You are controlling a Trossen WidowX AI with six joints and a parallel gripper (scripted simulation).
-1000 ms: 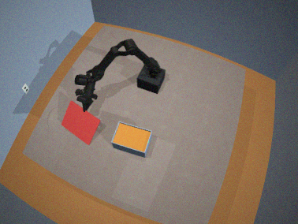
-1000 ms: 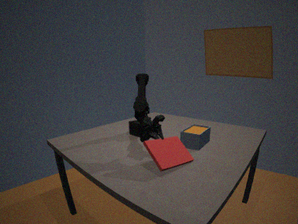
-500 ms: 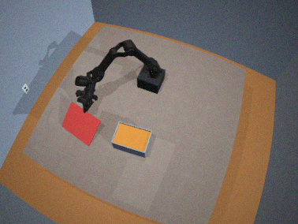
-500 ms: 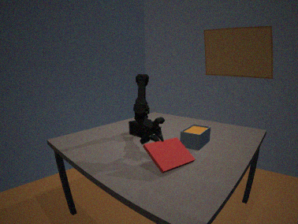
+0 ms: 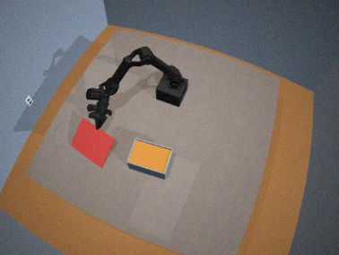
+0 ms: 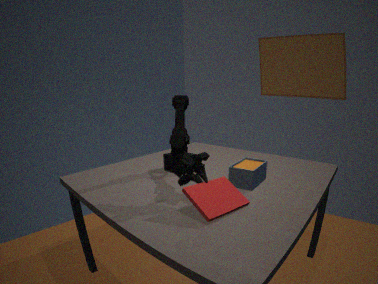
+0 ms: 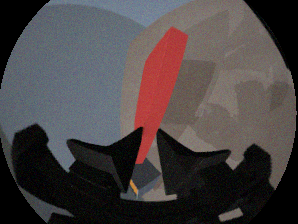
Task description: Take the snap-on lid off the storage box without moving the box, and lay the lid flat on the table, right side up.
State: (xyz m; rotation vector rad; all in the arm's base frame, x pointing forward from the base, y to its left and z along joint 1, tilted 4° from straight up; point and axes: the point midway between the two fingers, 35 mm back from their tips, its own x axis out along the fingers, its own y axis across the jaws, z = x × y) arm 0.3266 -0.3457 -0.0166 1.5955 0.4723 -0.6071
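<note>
My gripper tip is now 7 cm short of the red lid, 3 cm to the left of it and 3 cm above it. Round my gripper tip: storage box (31 cm to the left, 9 cm ahead, 4 cm below).
</note>
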